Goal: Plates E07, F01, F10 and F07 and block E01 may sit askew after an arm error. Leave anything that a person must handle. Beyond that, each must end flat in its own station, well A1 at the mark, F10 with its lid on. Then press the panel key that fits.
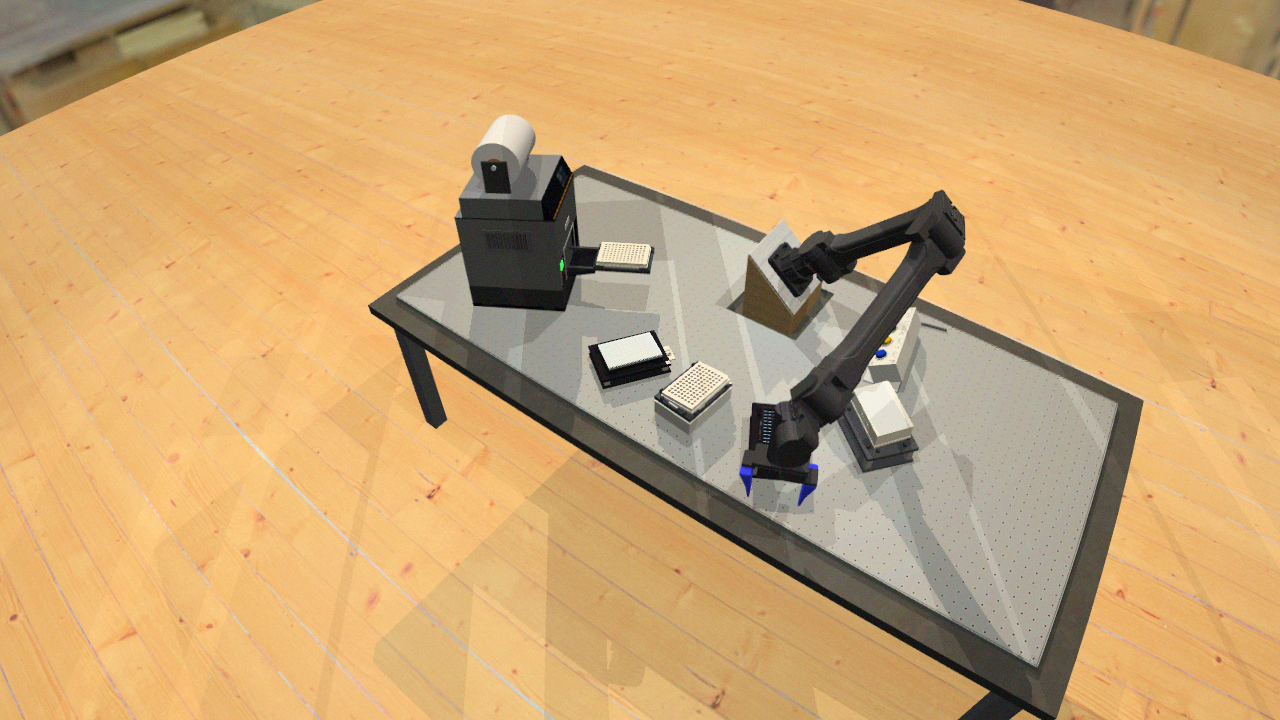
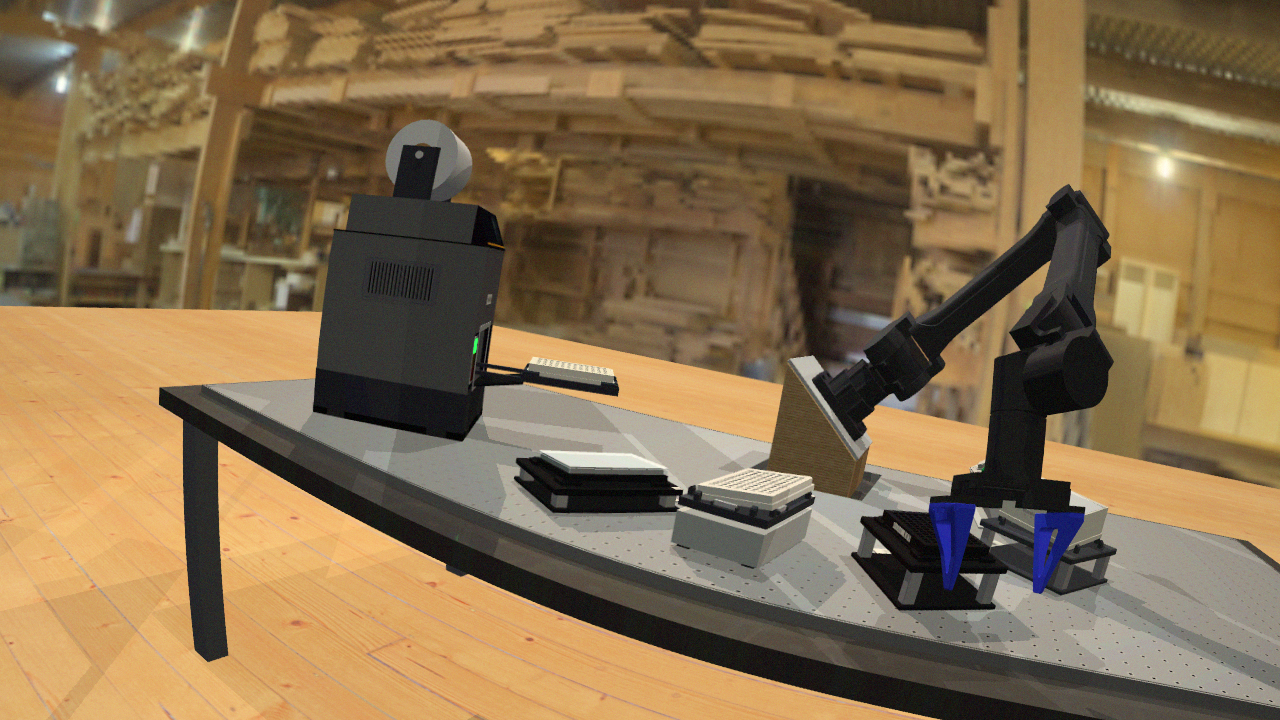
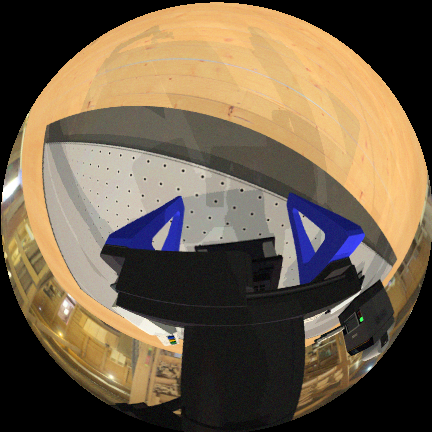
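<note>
My gripper [image 1: 774, 499] [image 2: 993, 590] [image 3: 236, 198] is open and empty, its blue fingers pointing down near the front end of a raised black station. A black plate [image 1: 763, 420] [image 2: 927, 531] sits in that station, partly hidden by the gripper. A cream plate [image 1: 696, 386] [image 2: 756, 486] sits on a light grey station. A white-topped plate [image 1: 631, 351] [image 2: 602, 462] sits on a low black station. Another cream plate [image 1: 623, 254] [image 2: 571, 368] lies on the machine's extended tray. A deep white block [image 1: 886, 413] rests on a grey stand. Labels and small tilts are unclear.
A dark machine [image 1: 514, 259] [image 2: 402, 313] with a white roll [image 1: 505, 143] [image 2: 434, 159] and a green light stands at the left. The arm's wedge base [image 1: 776, 300] [image 2: 805, 434] is at the back. The key panel [image 1: 899, 353] stands behind the white block, partly hidden by the arm.
</note>
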